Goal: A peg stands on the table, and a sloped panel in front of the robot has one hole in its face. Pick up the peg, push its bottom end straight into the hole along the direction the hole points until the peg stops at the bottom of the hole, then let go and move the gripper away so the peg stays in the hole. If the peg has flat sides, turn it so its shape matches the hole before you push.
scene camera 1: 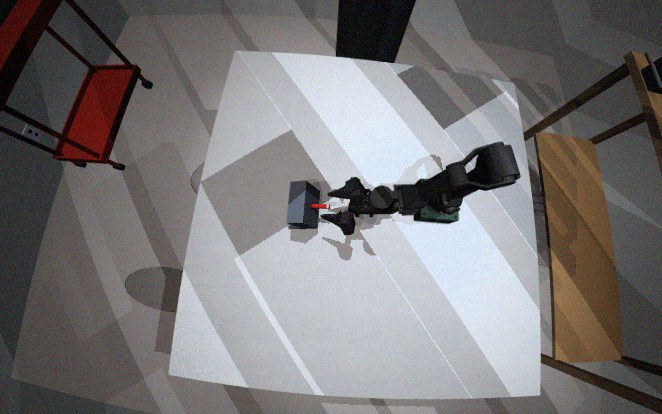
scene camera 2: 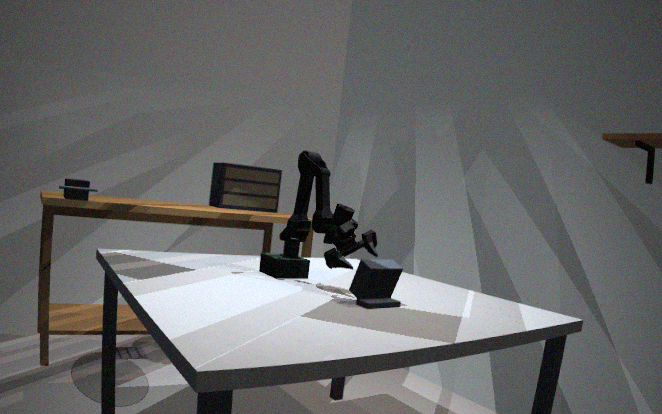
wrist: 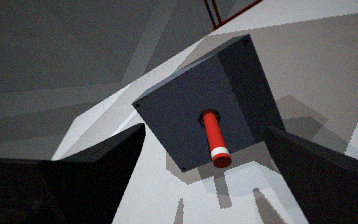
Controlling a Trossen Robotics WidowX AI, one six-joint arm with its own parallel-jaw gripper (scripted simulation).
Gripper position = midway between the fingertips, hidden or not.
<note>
My gripper (scene camera 1: 324,205) is open, with nothing in its grasp. I also see a peg (wrist: 220,155) and a panel (scene camera 2: 375,279).
My gripper shows as well in scene camera 2 (scene camera 2: 365,261) and in the wrist view (wrist: 203,129). The panel is seen too in scene camera 1 (scene camera 1: 301,194) and in the wrist view (wrist: 230,78). Scene camera 2 does not show the peg, which is hidden by the panel.
</note>
